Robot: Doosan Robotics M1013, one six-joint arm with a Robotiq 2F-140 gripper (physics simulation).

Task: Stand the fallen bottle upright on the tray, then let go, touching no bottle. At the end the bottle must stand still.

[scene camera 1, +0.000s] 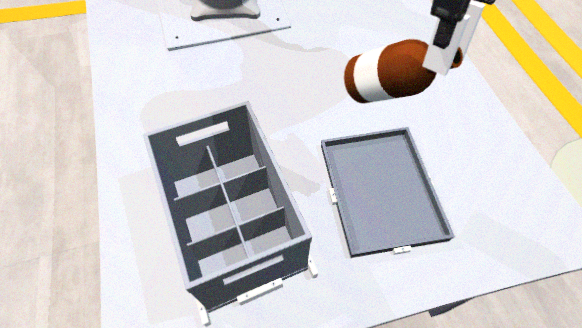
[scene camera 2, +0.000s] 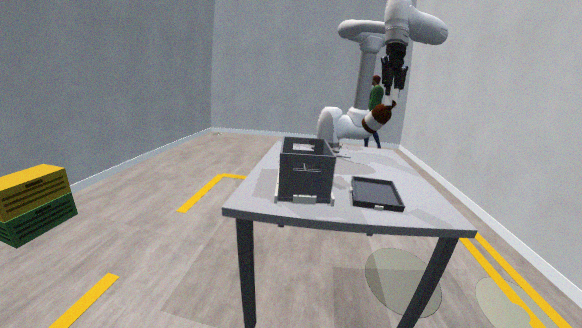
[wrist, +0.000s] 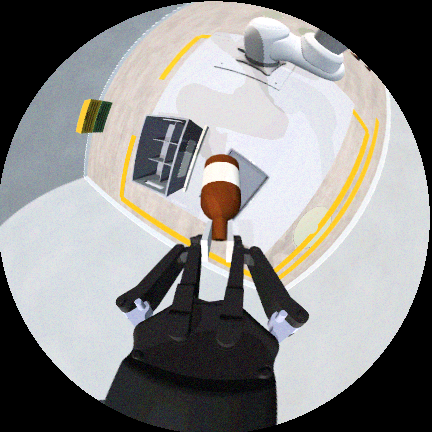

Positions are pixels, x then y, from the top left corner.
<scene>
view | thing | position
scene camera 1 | my gripper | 442, 63
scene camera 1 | brown bottle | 394, 71
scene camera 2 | my gripper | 390, 106
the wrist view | my gripper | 219, 228
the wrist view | brown bottle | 220, 200
</scene>
